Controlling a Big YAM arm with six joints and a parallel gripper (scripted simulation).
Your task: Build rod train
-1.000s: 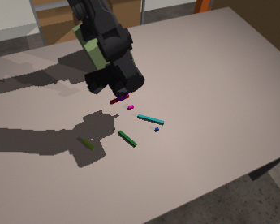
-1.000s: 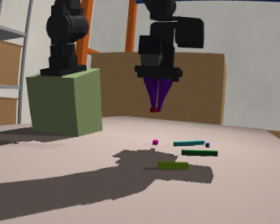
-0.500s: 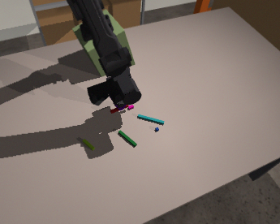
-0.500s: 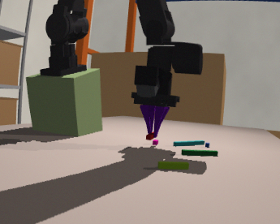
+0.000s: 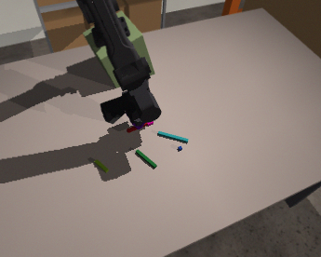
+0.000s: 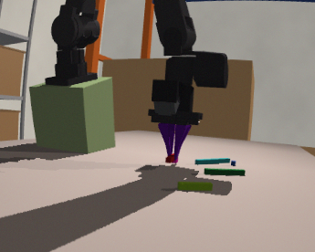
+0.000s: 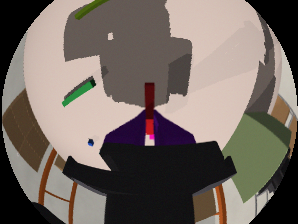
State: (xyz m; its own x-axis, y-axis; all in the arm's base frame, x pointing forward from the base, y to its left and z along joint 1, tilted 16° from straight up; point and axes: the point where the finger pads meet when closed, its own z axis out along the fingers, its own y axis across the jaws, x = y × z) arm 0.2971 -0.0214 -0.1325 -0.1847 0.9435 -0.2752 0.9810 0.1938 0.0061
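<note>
The red rod lies 1 cm to the right of my hand. The rest, counted from my hand: magenta rod: 1 cm behind, 4 cm to the left, 2 cm below; then turquoise rod: 6 cm ahead, 10 cm to the left, 2 cm below; then green rod: 11 cm ahead, 1 cm to the right, 2 cm below.
</note>
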